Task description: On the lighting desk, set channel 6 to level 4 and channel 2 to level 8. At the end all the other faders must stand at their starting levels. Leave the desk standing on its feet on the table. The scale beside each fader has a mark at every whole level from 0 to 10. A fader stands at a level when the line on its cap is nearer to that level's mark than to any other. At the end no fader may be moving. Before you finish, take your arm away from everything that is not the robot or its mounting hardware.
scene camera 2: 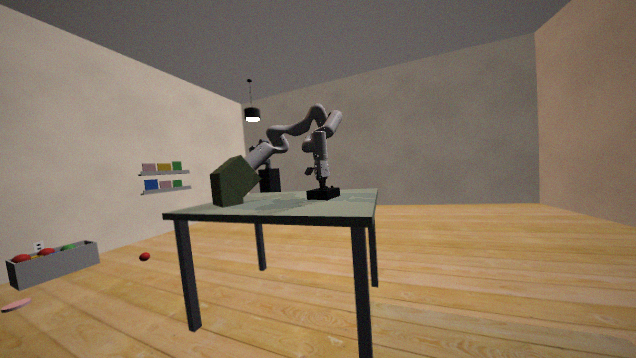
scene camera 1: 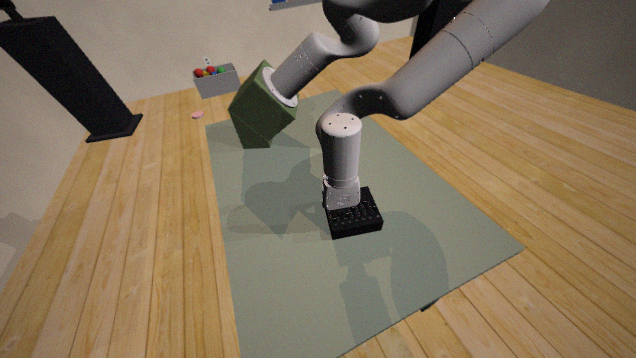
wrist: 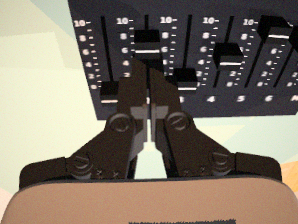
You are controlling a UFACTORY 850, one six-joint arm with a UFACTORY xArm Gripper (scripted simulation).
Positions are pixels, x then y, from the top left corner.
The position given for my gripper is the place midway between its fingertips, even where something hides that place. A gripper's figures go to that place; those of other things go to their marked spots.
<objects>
My gripper (wrist: 147, 73): 0.14 m from the lens. A channel 2 cap (wrist: 146, 42): 0.12 m from the lens. A channel 4 cap (wrist: 227, 56) is 0.13 m from the lens. A channel 5 cap (wrist: 270, 29): 0.13 m from the lens.
</objects>
